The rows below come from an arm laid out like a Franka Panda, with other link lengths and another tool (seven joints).
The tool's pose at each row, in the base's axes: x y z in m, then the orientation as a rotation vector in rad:
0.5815 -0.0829 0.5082 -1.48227 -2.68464 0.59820
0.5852 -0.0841 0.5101 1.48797 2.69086 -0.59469
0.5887 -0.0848 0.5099 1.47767 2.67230 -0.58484
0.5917 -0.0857 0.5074 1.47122 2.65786 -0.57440
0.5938 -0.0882 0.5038 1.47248 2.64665 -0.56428
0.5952 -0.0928 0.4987 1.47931 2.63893 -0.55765
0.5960 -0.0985 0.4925 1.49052 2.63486 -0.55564
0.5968 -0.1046 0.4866 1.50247 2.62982 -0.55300
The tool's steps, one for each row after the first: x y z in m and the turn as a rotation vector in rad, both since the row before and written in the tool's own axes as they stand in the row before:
-0.0033 0.0018 -0.0021 -0.01545 -0.02134 0.00636
-0.0025 0.0026 -0.0002 -0.01396 -0.01775 0.00431
-0.0019 0.0028 0.0022 -0.01231 -0.01255 0.00421
-0.0024 0.0016 0.0039 -0.00937 -0.00612 0.00632
-0.0033 0.0004 0.0062 -0.00478 -0.00112 0.00716
-0.0036 -0.0003 0.0076 0.00033 0.00317 0.00728
-0.0041 -0.0005 0.0075 -0.00014 0.00298 0.00810

